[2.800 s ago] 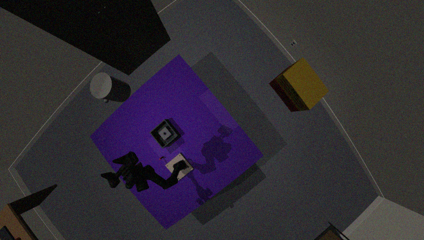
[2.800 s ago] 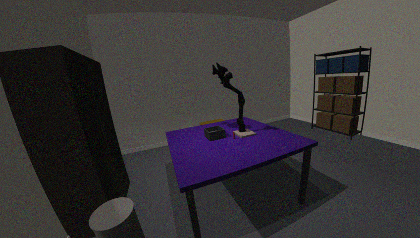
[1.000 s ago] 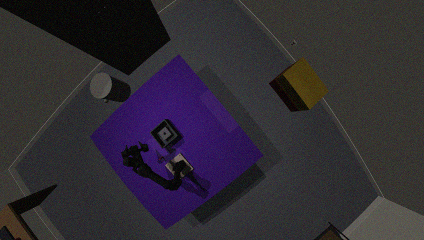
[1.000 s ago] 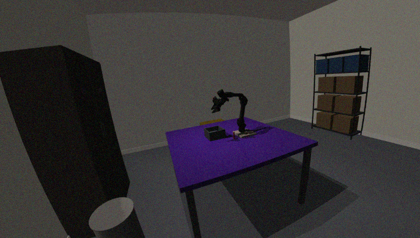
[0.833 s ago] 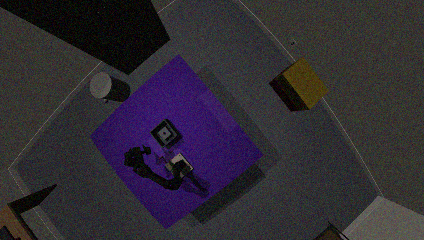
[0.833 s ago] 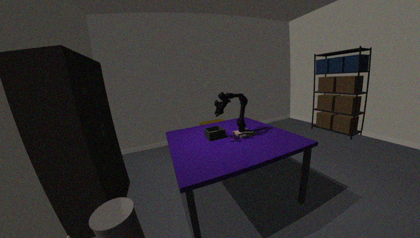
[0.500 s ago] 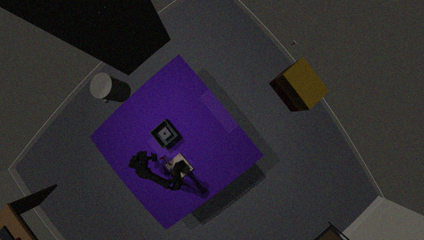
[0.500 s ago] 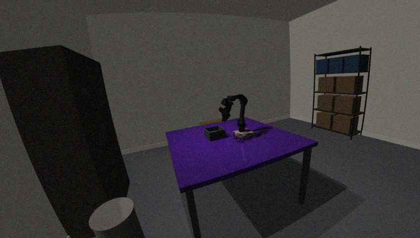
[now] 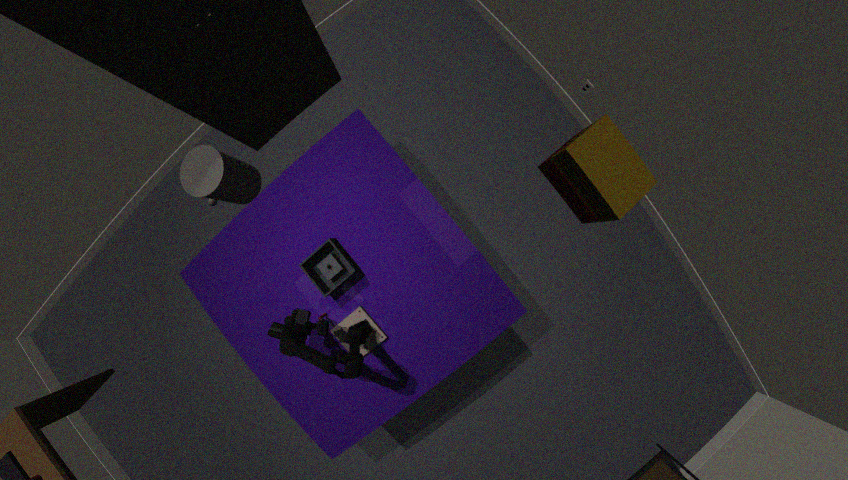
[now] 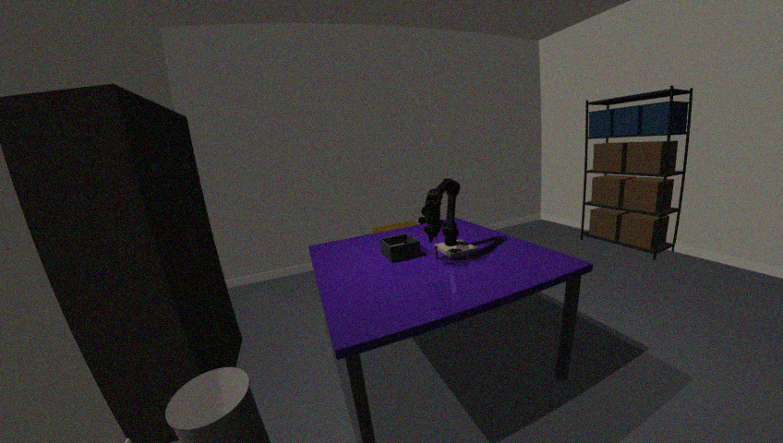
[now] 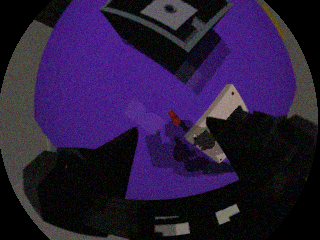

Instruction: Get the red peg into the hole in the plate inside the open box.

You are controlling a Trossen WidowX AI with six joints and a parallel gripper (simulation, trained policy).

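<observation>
Right now my gripper tip is 8 cm above the red peg and 2 cm past it. Also, from my gripper tip: dark box (17 cm to the right, 16 cm ahead, 9 cm below); light grey plate (17 cm to the right, 16 cm ahead, 8 cm below).
</observation>
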